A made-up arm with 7 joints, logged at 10 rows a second.
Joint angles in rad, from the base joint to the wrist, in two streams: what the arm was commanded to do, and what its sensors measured. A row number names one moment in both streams.
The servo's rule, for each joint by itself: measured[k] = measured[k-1] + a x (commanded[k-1-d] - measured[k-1]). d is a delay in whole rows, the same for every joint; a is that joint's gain. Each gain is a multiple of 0.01, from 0.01 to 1. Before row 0 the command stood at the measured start. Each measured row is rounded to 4 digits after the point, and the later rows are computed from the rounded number. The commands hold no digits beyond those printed.
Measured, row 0:
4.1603, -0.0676, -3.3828, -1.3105, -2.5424, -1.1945, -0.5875
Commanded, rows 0 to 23:
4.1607, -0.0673, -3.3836, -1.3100, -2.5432, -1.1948, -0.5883
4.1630, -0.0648, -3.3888, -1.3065, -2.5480, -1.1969, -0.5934
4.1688, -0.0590, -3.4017, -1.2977, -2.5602, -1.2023, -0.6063
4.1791, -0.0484, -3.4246, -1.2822, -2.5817, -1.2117, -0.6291
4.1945, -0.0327, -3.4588, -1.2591, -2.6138, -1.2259, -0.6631
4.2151, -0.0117, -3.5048, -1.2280, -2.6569, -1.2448, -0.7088
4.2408, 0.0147, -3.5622, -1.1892, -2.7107, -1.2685, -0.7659
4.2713, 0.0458, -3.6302, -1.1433, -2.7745, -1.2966, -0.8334
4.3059, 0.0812, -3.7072, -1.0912, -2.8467, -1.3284, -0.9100
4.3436, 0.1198, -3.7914, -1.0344, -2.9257, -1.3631, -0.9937
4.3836, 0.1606, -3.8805, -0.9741, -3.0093, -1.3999, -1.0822
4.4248, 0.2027, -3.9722, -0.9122, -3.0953, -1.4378, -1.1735
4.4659, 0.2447, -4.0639, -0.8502, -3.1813, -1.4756, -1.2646
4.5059, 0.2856, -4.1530, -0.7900, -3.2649, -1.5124, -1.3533
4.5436, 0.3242, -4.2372, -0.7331, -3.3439, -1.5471, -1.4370
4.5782, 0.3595, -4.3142, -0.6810, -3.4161, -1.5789, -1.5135
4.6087, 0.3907, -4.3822, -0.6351, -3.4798, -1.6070, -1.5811
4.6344, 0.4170, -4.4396, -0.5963, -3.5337, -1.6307, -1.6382
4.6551, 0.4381, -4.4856, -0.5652, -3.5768, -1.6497, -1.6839
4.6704, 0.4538, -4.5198, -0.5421, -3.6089, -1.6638, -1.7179
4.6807, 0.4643, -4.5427, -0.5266, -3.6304, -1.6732, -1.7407
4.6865, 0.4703, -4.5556, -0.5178, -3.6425, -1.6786, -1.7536
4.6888, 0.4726, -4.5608, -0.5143, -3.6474, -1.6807, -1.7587
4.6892, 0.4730, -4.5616, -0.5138, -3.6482, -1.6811, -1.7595
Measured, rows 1 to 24:
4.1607, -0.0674, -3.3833, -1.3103, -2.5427, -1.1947, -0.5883
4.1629, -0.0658, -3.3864, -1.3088, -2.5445, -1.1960, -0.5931
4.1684, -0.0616, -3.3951, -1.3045, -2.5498, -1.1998, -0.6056
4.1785, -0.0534, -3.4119, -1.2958, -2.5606, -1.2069, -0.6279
4.1935, -0.0406, -3.4386, -1.2815, -2.5787, -1.2183, -0.6613
4.2138, -0.0227, -3.4763, -1.2606, -2.6053, -1.2342, -0.7064
4.2392, 0.0005, -3.5253, -1.2328, -2.6411, -1.2548, -0.7629
4.2694, 0.0286, -3.5851, -1.1979, -2.6865, -1.2799, -0.8299
4.3037, 0.0612, -3.6547, -1.1563, -2.7410, -1.3090, -0.9060
4.3412, 0.0975, -3.7326, -1.1088, -2.8038, -1.3415, -0.9893
4.3811, 0.1366, -3.8169, -1.0563, -2.8737, -1.3765, -1.0776
4.4222, 0.1776, -3.9054, -1.0001, -2.9490, -1.4133, -1.1687
4.4633, 0.2192, -3.9957, -0.9416, -3.0280, -1.4507, -1.2598
4.5033, 0.2604, -4.0854, -0.8825, -3.1085, -1.4877, -1.3486
4.5412, 0.3000, -4.1719, -0.8242, -3.1885, -1.5233, -1.4326
4.5760, 0.3369, -4.2530, -0.7684, -3.2659, -1.5567, -1.5095
4.6067, 0.3703, -4.3266, -0.7164, -3.3386, -1.5869, -1.5775
4.6327, 0.3993, -4.3910, -0.6696, -3.4049, -1.6132, -1.6352
4.6538, 0.4234, -4.4449, -0.6289, -3.4633, -1.6351, -1.6815
4.6694, 0.4422, -4.4876, -0.5950, -3.5128, -1.6523, -1.7161
4.6800, 0.4559, -4.5190, -0.5683, -3.5528, -1.6648, -1.7395
4.6861, 0.4648, -4.5399, -0.5486, -3.5833, -1.6731, -1.7529
4.6886, 0.4696, -4.5518, -0.5352, -3.6051, -1.6777, -1.7584
4.6892, 0.4717, -4.5574, -0.5269, -3.6198, -1.6797, -1.7594
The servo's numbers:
d 0
a 0.94 0.62 0.57 0.39 0.34 0.60 0.95

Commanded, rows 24 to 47:
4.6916, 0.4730, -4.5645, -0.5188, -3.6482, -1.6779, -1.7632
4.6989, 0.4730, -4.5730, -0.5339, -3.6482, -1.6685, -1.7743
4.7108, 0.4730, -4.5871, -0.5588, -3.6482, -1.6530, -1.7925
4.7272, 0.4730, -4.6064, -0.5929, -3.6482, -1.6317, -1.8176
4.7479, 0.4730, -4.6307, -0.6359, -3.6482, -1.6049, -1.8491
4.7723, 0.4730, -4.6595, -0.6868, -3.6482, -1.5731, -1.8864
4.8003, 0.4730, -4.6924, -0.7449, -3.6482, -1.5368, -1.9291
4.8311, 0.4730, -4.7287, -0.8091, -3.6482, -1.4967, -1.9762
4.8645, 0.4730, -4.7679, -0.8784, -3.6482, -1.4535, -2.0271
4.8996, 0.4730, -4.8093, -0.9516, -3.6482, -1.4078, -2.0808
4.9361, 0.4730, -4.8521, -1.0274, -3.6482, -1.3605, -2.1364
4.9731, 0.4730, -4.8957, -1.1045, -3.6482, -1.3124, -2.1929
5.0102, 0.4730, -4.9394, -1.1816, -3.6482, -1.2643, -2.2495
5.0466, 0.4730, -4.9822, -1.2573, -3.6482, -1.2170, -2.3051
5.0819, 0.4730, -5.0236, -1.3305, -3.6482, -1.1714, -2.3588
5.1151, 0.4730, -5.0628, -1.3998, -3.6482, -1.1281, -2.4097
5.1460, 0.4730, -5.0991, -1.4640, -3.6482, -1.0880, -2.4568
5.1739, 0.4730, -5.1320, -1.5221, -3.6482, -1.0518, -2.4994
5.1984, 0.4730, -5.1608, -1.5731, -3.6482, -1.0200, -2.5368
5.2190, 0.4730, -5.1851, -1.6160, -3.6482, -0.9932, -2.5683
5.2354, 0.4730, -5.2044, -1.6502, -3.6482, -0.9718, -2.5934
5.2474, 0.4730, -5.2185, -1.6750, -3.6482, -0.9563, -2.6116
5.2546, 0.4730, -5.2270, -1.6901, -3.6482, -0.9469, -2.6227
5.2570, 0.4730, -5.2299, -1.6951, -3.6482, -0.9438, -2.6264
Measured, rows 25 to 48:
4.6915, 0.4725, -4.5614, -0.5237, -3.6295, -1.6786, -1.7630
4.6985, 0.4728, -4.5680, -0.5277, -3.6359, -1.6725, -1.7737
4.7101, 0.4729, -4.5789, -0.5398, -3.6401, -1.6608, -1.7916
4.7262, 0.4730, -4.5946, -0.5605, -3.6429, -1.6433, -1.8163
4.7466, 0.4730, -4.6152, -0.5899, -3.6447, -1.6203, -1.8475
4.7708, 0.4730, -4.6405, -0.6277, -3.6459, -1.5920, -1.8845
4.7985, 0.4730, -4.6701, -0.6734, -3.6467, -1.5589, -1.9269
4.8291, 0.4730, -4.7035, -0.7263, -3.6472, -1.5216, -1.9737
4.8624, 0.4730, -4.7402, -0.7856, -3.6475, -1.4807, -2.0244
4.8974, 0.4730, -4.7796, -0.8503, -3.6477, -1.4370, -2.0780
4.9338, 0.4730, -4.8209, -0.9194, -3.6479, -1.3911, -2.1335
4.9707, 0.4730, -4.8635, -0.9916, -3.6480, -1.3439, -2.1899
5.0078, 0.4730, -4.9068, -1.0657, -3.6481, -1.2961, -2.2465
5.0443, 0.4730, -4.9498, -1.1404, -3.6481, -1.2486, -2.3022
5.0796, 0.4730, -4.9919, -1.2145, -3.6481, -1.2023, -2.3560
5.1130, 0.4730, -5.0323, -1.2868, -3.6481, -1.1578, -2.4070
5.1440, 0.4730, -5.0704, -1.3559, -3.6481, -1.1159, -2.4543
5.1721, 0.4730, -5.1055, -1.4207, -3.6481, -1.0774, -2.4971
5.1968, 0.4730, -5.1370, -1.4801, -3.6481, -1.0430, -2.5348
5.2177, 0.4730, -5.1644, -1.5331, -3.6481, -1.0131, -2.5666
5.2343, 0.4730, -5.1872, -1.5788, -3.6481, -0.9883, -2.5921
5.2466, 0.4730, -5.2050, -1.6163, -3.6481, -0.9691, -2.6106
5.2541, 0.4730, -5.2175, -1.6451, -3.6481, -0.9558, -2.6221
5.2568, 0.4730, -5.2246, -1.6646, -3.6481, -0.9486, -2.6262

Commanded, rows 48 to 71:
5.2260, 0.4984, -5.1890, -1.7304, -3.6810, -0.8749, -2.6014
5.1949, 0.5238, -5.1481, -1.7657, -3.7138, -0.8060, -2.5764
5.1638, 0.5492, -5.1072, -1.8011, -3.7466, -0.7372, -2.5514
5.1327, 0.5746, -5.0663, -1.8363, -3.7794, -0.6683, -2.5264
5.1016, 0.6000, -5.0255, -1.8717, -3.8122, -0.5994, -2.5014
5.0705, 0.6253, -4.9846, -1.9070, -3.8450, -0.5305, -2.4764
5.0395, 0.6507, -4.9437, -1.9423, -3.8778, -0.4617, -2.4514
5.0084, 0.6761, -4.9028, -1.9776, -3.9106, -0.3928, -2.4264
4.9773, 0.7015, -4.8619, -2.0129, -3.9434, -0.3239, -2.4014
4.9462, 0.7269, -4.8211, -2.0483, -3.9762, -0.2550, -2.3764
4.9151, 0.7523, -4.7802, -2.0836, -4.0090, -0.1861, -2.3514
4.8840, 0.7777, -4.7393, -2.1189, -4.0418, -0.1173, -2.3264
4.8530, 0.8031, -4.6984, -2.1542, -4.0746, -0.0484, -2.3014
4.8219, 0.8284, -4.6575, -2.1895, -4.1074, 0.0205, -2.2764
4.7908, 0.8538, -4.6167, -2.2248, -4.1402, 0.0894, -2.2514
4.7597, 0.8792, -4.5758, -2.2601, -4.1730, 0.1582, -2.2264
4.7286, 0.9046, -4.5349, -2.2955, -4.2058, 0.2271, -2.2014
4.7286, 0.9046, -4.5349, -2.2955, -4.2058, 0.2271, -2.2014
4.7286, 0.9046, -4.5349, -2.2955, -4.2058, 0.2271, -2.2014
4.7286, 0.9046, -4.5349, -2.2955, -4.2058, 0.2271, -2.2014
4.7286, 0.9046, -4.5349, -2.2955, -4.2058, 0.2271, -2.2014
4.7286, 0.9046, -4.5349, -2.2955, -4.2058, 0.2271, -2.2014
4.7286, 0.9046, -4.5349, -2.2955, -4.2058, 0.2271, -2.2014
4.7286, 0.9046, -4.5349, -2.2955, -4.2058, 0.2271, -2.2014
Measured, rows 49 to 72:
5.2278, 0.4887, -5.2043, -1.6903, -3.6593, -0.9044, -2.6026
5.1969, 0.5105, -5.1723, -1.7197, -3.6778, -0.8454, -2.5777
5.1658, 0.5345, -5.1352, -1.7514, -3.7012, -0.7805, -2.5527
5.1347, 0.5594, -5.0959, -1.7845, -3.7278, -0.7132, -2.5277
5.1036, 0.5846, -5.0558, -1.8185, -3.7565, -0.6449, -2.5027
5.0725, 0.6098, -5.0152, -1.8530, -3.7866, -0.5763, -2.4777
5.0415, 0.6352, -4.9744, -1.8878, -3.8176, -0.5075, -2.4527
5.0104, 0.6606, -4.9336, -1.9228, -3.8492, -0.4387, -2.4277
4.9793, 0.6860, -4.8927, -1.9579, -3.8812, -0.3698, -2.4027
4.9482, 0.7114, -4.8519, -1.9932, -3.9135, -0.3009, -2.3777
4.9171, 0.7368, -4.8110, -2.0285, -3.9460, -0.2320, -2.3527
4.8860, 0.7622, -4.7701, -2.0638, -3.9786, -0.1632, -2.3277
4.8550, 0.7876, -4.7292, -2.0991, -4.0112, -0.0943, -2.3027
4.8239, 0.8129, -4.6883, -2.1344, -4.0439, -0.0254, -2.2777
4.7928, 0.8383, -4.6475, -2.1697, -4.0766, 0.0435, -2.2527
4.7617, 0.8637, -4.6066, -2.2050, -4.1094, 0.1123, -2.2277
4.7306, 0.8891, -4.5657, -2.2403, -4.1422, 0.1812, -2.2027
4.7287, 0.8987, -4.5481, -2.2618, -4.1638, 0.2087, -2.2015
4.7286, 0.9024, -4.5406, -2.2749, -4.1781, 0.2197, -2.2014
4.7286, 0.9038, -4.5374, -2.2829, -4.1875, 0.2241, -2.2014
4.7286, 0.9043, -4.5360, -2.2878, -4.1937, 0.2259, -2.2014
4.7286, 0.9045, -4.5354, -2.2908, -4.1978, 0.2266, -2.2014
4.7286, 0.9046, -4.5351, -2.2926, -4.2005, 0.2269, -2.2014
4.7286, 0.9046, -4.5350, -2.2937, -4.2023, 0.2270, -2.2014

